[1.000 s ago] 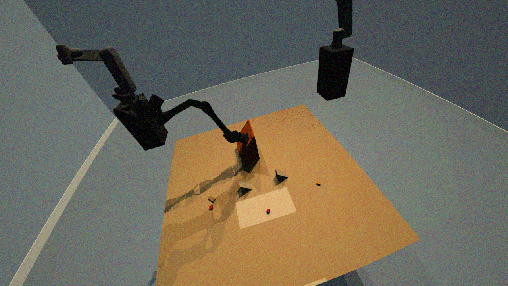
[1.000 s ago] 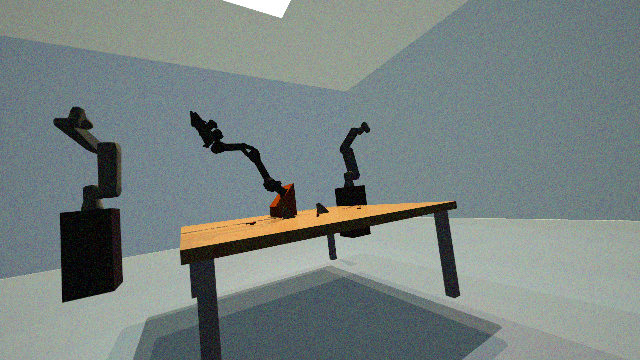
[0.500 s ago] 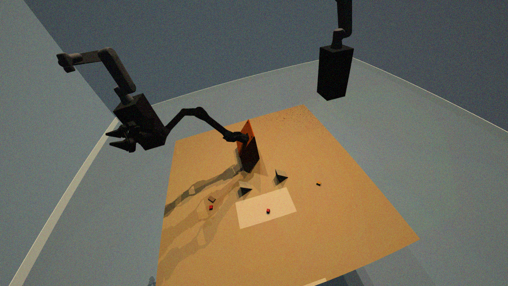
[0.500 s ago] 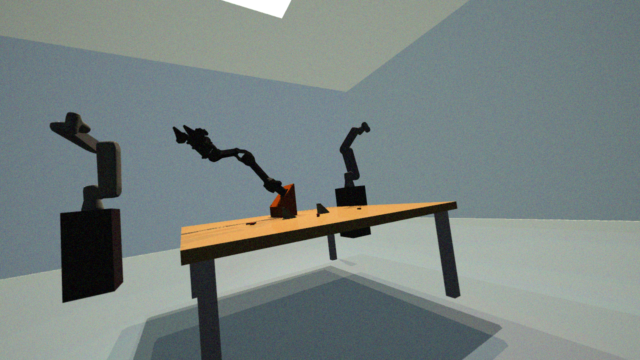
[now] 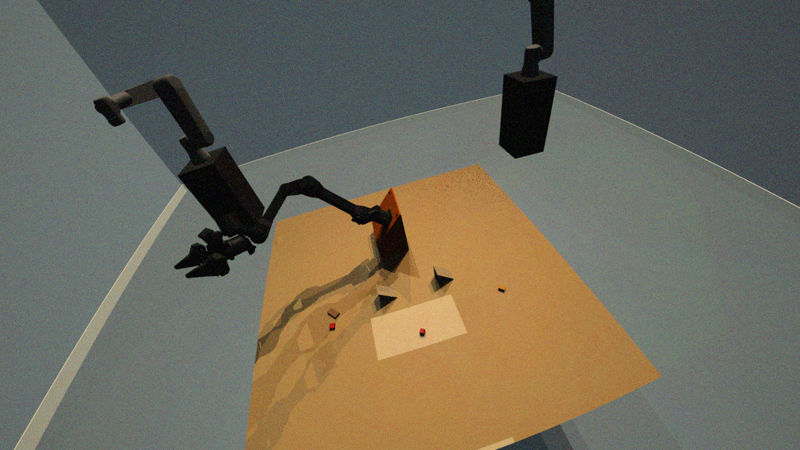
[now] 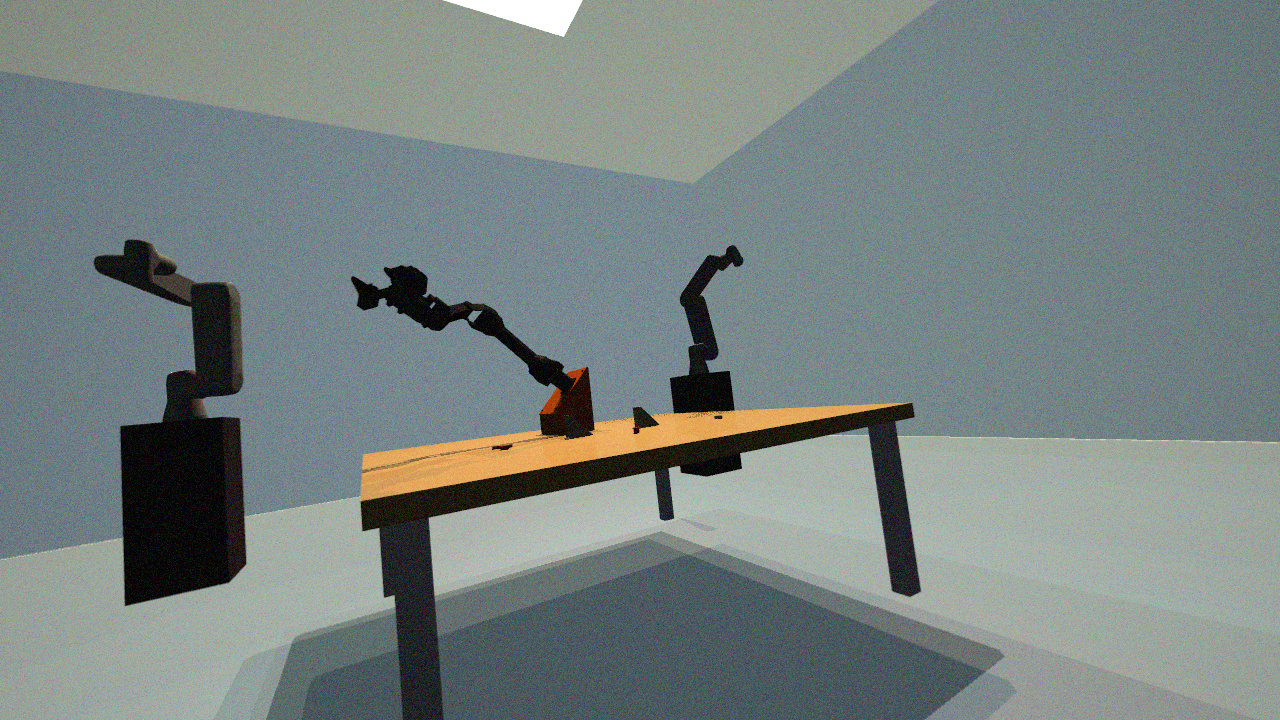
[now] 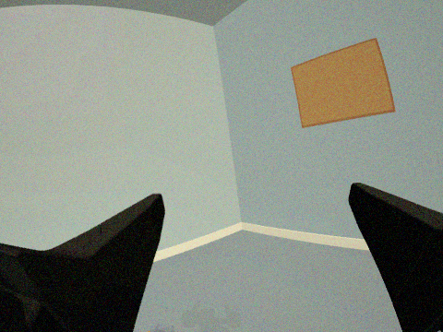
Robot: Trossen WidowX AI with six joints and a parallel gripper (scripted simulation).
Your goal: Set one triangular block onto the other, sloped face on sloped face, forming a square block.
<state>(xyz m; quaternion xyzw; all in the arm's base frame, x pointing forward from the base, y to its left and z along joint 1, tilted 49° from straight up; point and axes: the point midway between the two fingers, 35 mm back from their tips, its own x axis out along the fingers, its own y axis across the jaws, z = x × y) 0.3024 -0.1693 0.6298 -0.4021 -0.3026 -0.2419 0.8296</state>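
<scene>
My gripper tip is 60 mm past the triangular block, 750 mm to the right of it and 450 mm above it. The rest, counted from my gripper tip: brown block (40 mm behind, 290 mm to the left, 460 mm below); orange cube (70 mm ahead, 960 mm to the left, 460 mm below).
</scene>
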